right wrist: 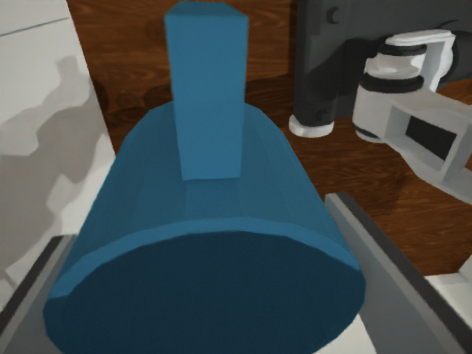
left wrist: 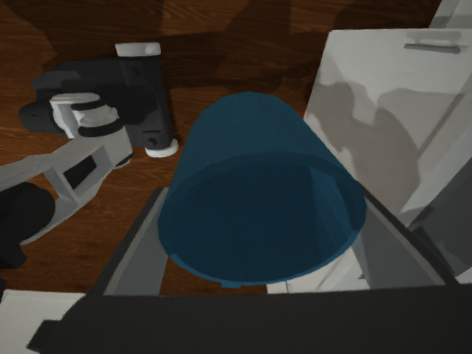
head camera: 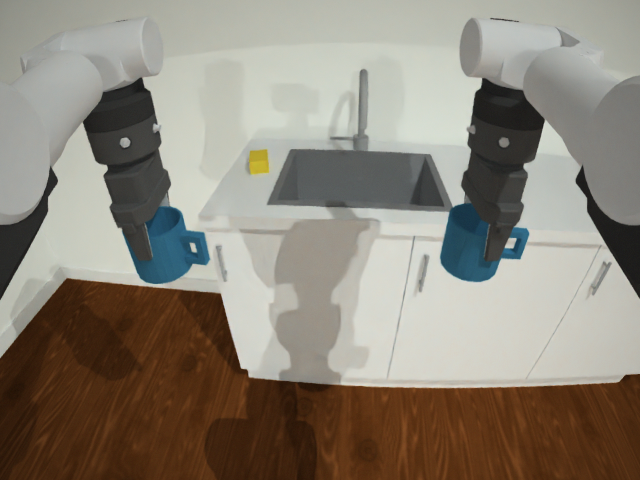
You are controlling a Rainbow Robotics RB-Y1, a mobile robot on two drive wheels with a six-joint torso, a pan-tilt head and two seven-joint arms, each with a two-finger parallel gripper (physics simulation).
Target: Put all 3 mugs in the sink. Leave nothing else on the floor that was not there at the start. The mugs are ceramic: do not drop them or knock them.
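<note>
A blue mug hangs upright in my left gripper, which is shut on its sides. Another blue mug is upright in my right gripper, shut on it the same way. In the head camera both mug handles point right. The grey sink is set in the counter between the two arms. The left mug is left of the sink, in front of the counter's left end; the right mug overlaps the front edge near the sink's right corner. The sink's bottom is hidden. A third mug does not show.
A yellow block sits on the white counter, left of the sink. A grey faucet rises behind the sink. White cabinet doors with bar handles stand below, above the brown wooden floor.
</note>
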